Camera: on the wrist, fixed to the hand. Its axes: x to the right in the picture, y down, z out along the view.
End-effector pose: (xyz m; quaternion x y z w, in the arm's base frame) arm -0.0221 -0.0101 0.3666 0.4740 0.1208 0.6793 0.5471
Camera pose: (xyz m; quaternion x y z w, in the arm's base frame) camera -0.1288 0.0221 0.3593 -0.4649 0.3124 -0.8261 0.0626
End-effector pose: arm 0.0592 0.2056 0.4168 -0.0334 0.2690 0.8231 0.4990
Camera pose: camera -0.0132 0.1561 0.3476 -0.2224 -0.1474 -0.9431 0.1984
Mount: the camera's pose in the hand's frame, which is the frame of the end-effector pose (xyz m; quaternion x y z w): 0.0188 0.0501 -0.0980 -0.0280 -0.0876 0.6987 0.7095
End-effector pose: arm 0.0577 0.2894 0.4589 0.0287 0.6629 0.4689 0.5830
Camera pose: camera -0.0522 0.2707 0.4660 0.5083 0.3861 0.7561 0.1449
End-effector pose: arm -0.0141 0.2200 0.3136 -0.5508 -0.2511 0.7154 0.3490
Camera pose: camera 0.0663 0.2005 0.2386 0.5133 -0.1561 -0.7926 0.2896
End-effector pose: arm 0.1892 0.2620 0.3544 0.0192 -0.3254 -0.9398 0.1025
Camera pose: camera 0.1899 0.1602 0.3086 -0.2989 -0.2269 -0.6060 0.7014
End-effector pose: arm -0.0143 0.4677 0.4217 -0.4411 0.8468 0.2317 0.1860
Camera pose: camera -0.0771 0.4260 0.5041 0.2938 0.8862 0.3567 0.0319
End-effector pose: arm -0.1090 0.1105 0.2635 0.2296 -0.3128 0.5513 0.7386
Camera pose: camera -0.1328 0.2045 0.2082 -0.0280 -0.4625 0.8783 0.1179
